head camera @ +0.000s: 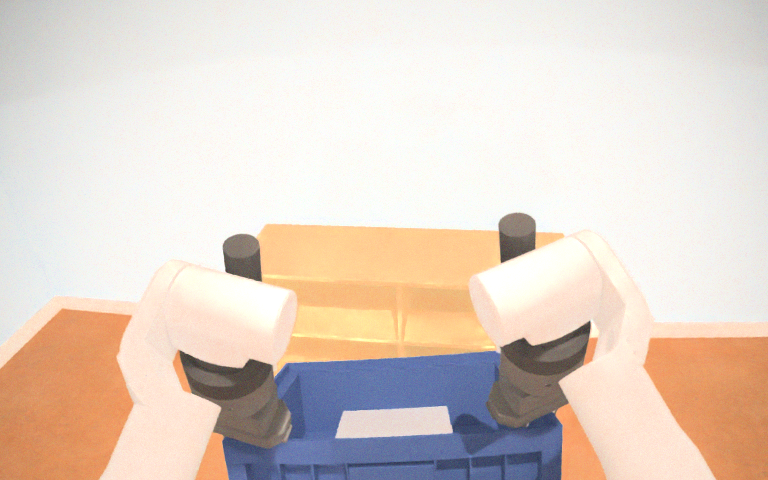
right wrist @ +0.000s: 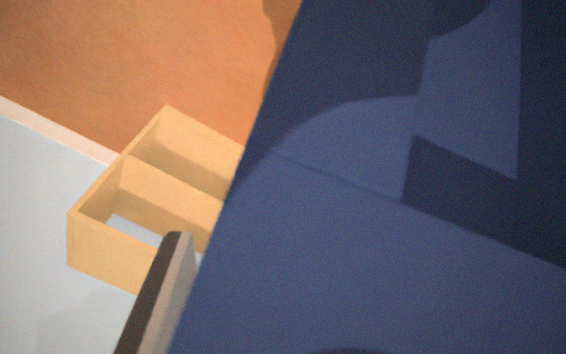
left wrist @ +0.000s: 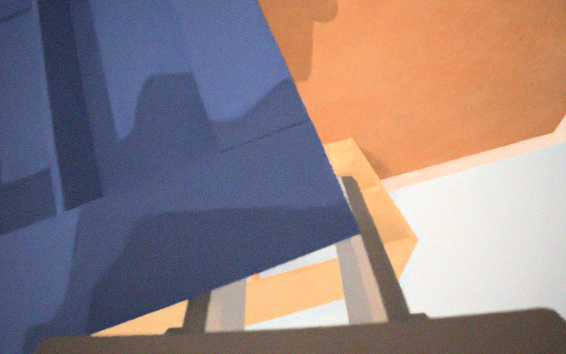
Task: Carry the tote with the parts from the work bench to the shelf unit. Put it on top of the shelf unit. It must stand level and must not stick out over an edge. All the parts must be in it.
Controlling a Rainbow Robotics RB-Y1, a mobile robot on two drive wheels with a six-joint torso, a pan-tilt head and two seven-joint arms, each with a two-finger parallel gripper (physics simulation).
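Observation:
The blue tote is held up in front of me and looks about level. A pale flat piece shows inside it; the front wall hides part of the tote's floor, so I cannot tell about other parts. My left gripper is shut on the tote's rim at the left side. My right gripper is shut on the rim at the right side. The light wooden shelf unit stands beyond the tote, its lower front partly hidden by it.
A pale wall rises behind the shelf unit, with a light baseboard along its foot. Orange-brown floor shows on both sides of the tote. The work bench does not show in these views.

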